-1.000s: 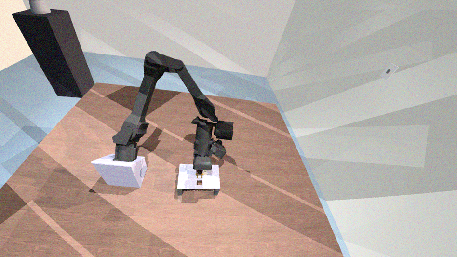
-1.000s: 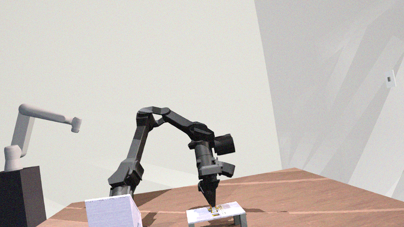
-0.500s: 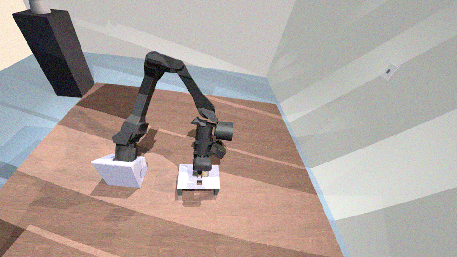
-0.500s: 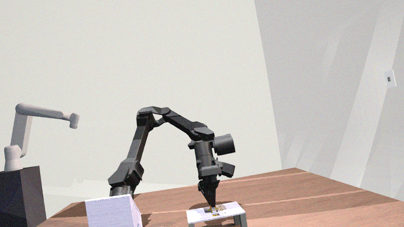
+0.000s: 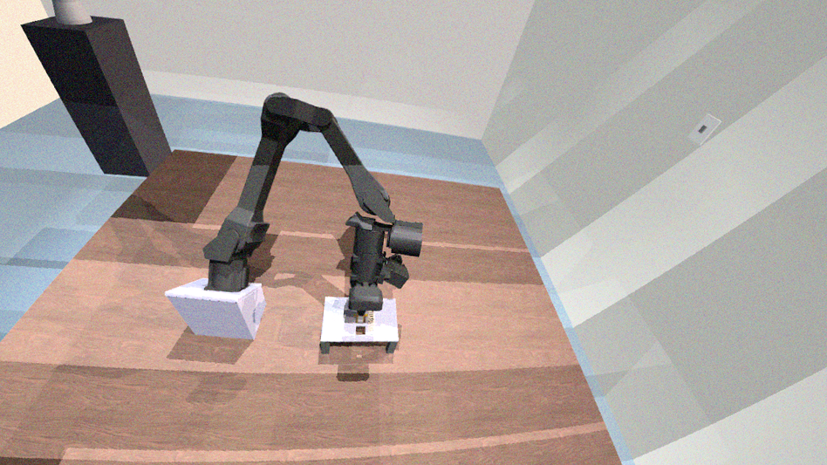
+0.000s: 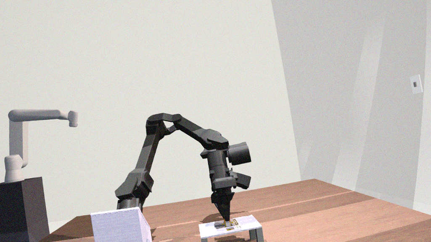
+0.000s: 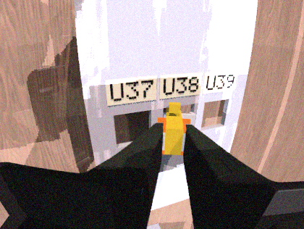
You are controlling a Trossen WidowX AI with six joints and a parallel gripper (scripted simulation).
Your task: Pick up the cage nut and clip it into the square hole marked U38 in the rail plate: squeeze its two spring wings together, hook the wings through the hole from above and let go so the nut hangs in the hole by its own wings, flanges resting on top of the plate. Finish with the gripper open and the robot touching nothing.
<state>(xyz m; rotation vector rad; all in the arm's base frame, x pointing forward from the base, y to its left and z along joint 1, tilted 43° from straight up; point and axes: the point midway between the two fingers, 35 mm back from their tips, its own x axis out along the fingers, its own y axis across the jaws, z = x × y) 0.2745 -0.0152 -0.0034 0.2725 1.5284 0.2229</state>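
The cage nut is 1 cm below my gripper tip.
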